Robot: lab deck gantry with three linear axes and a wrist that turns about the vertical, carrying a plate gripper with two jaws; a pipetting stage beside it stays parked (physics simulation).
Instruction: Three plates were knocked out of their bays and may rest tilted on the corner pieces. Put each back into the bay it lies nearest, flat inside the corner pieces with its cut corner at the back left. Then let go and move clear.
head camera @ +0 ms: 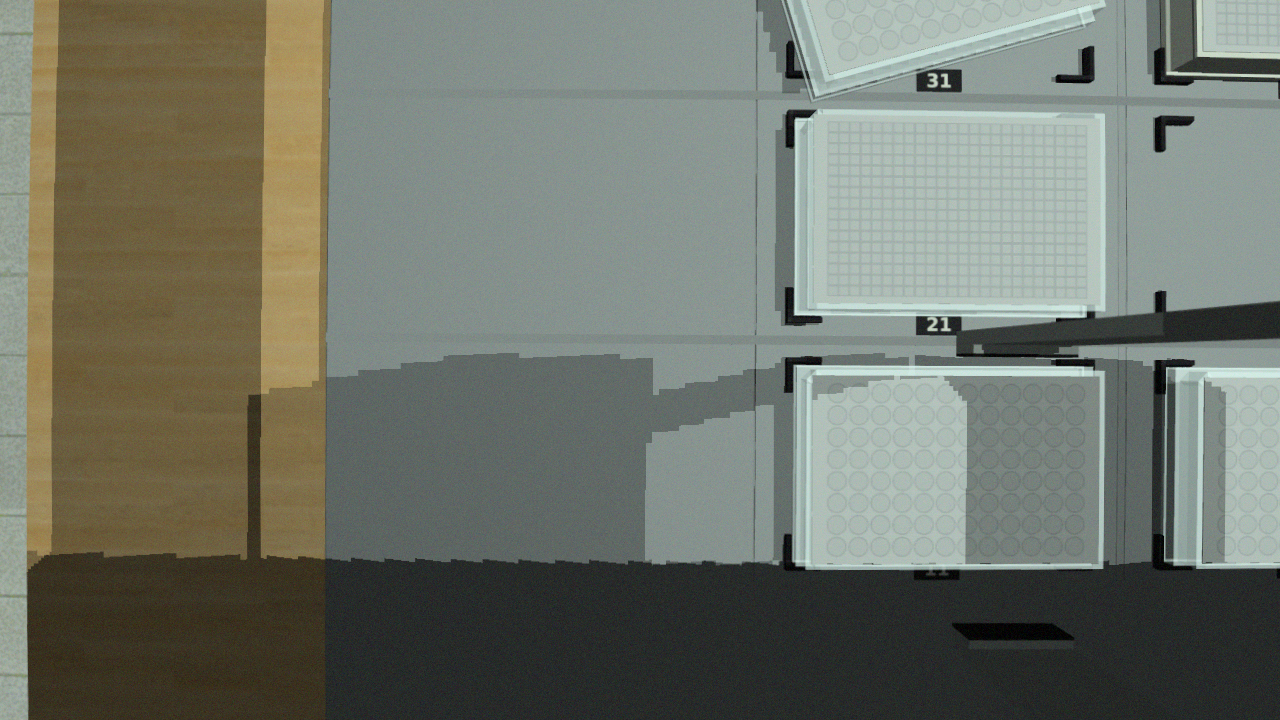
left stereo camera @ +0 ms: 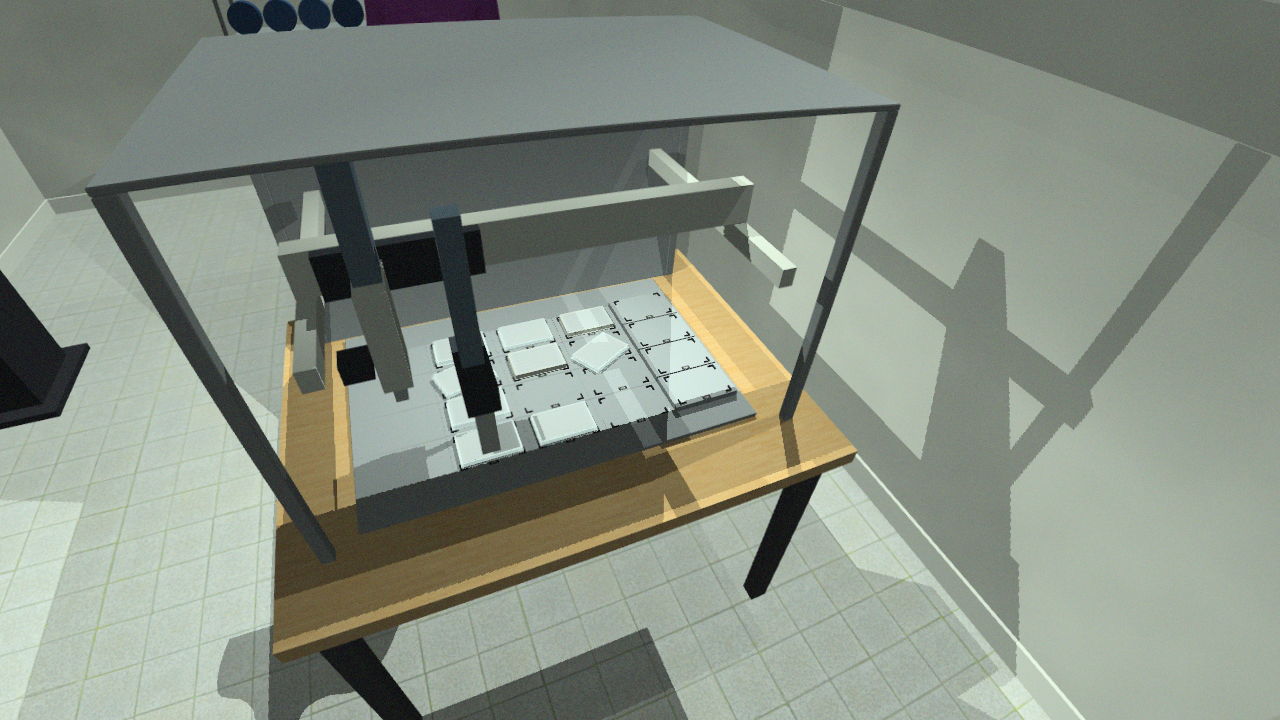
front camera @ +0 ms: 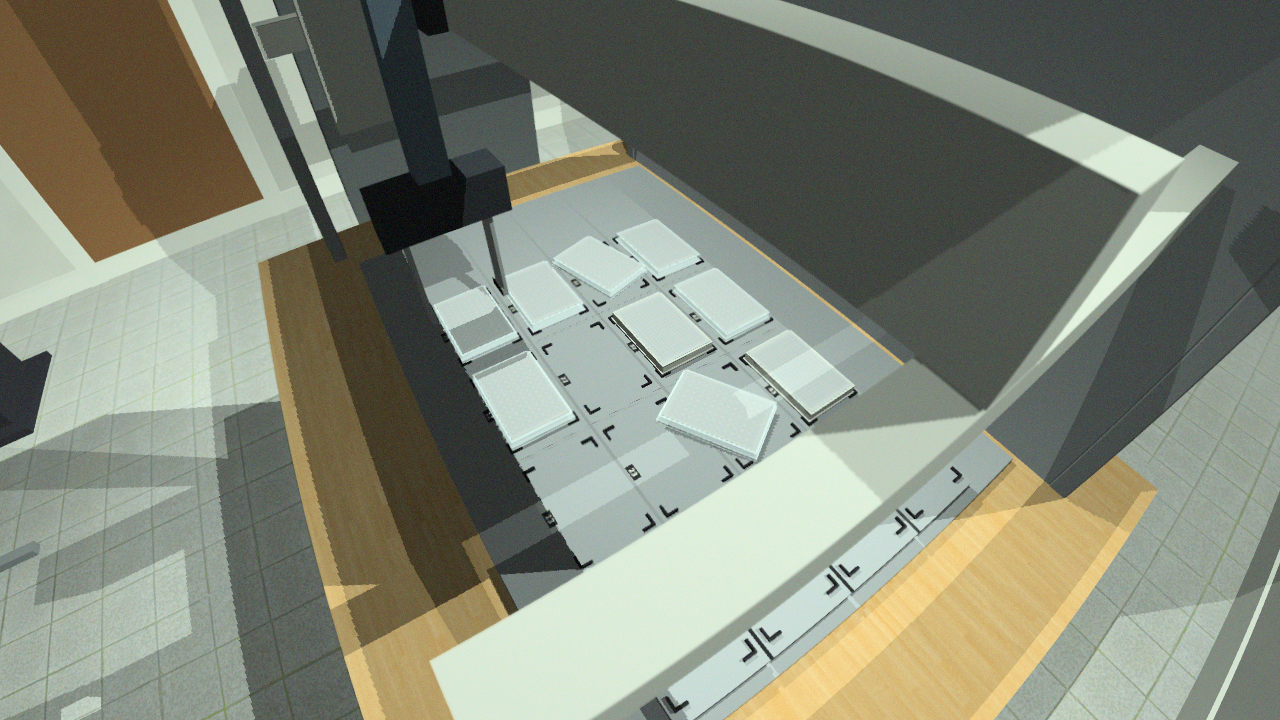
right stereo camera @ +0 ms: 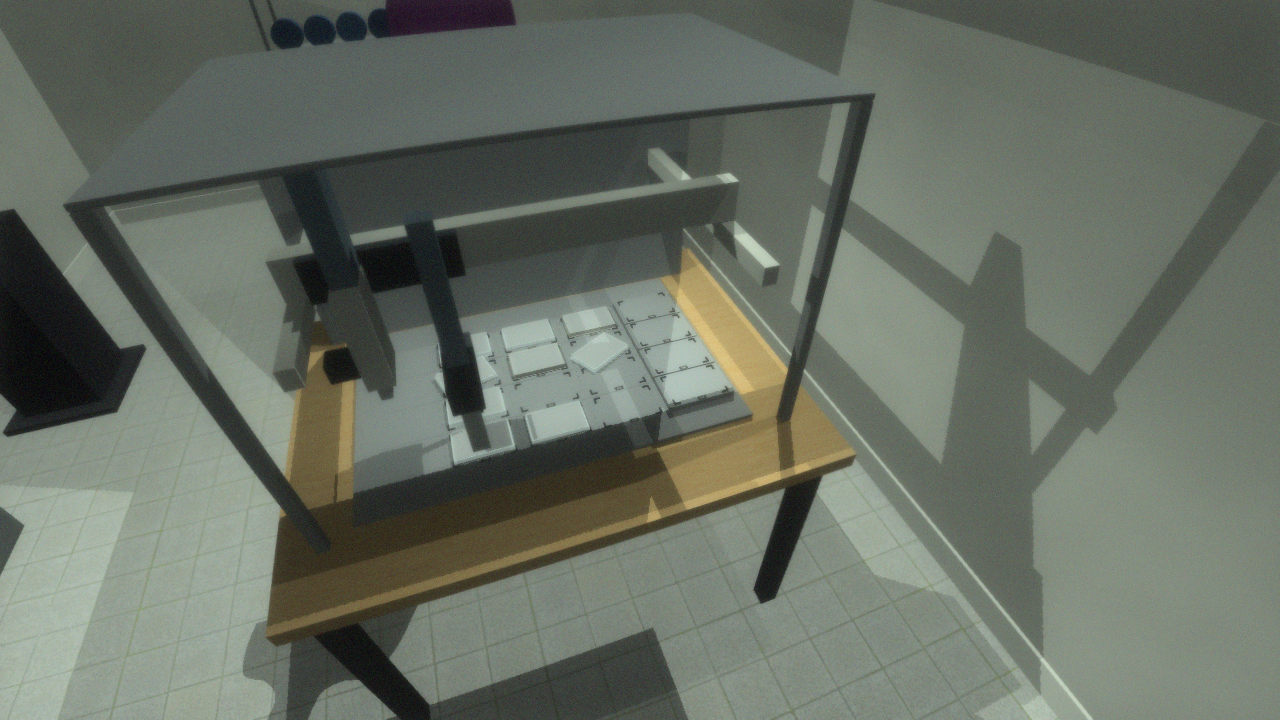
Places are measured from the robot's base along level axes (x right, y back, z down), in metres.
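Pixels of known places: gripper, fingertip midpoint: (head camera: 1004,490) (left stereo camera: 485,431) (front camera: 467,302) (right stereo camera: 478,430); robot's base at its link origin: (head camera: 791,561) (left stereo camera: 462,469) (right stereo camera: 455,466).
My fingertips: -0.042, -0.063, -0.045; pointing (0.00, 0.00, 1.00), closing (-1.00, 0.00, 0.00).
Note:
Ahead of a thing's pixels: the offset from my fingertips to its middle, as dx, dy, dz. "spot": to the spot under its first point.
The plate in bay 11 @(spot: +0.002, -0.015, +0.030) (front camera: 474,324) (head camera: 895,465) lies level and square inside its corner pieces; its cut corner seems to be at the back left. My gripper (front camera: 462,295) (head camera: 1014,490) is open above it, one jaw behind and one in front, both apart from the plate in the head view. The plate at bay 31 @(spot: -0.211, +0.003, +0.029) (front camera: 597,264) (head camera: 948,31) is turned askew, its front left corner over a corner piece. Another plate @(-0.191, -0.320, +0.036) (front camera: 720,411) (left stereo camera: 599,351) (right stereo camera: 599,351) lies askew in the third column; its bay number is not readable. Tilt is hard to judge for both.
Seated plates stand close by: in bay 21 @(spot: -0.105, -0.013, +0.030) (front camera: 541,295) (head camera: 953,210), and right of bay 11 (front camera: 523,398) (left stereo camera: 563,422). Two plates with dark bases @(-0.215, -0.165, +0.037) (front camera: 662,331) @(-0.322, -0.329, +0.037) (front camera: 799,376) stand farther back. The pipetting stage (left stereo camera: 380,340) stands behind and left of the gripper.

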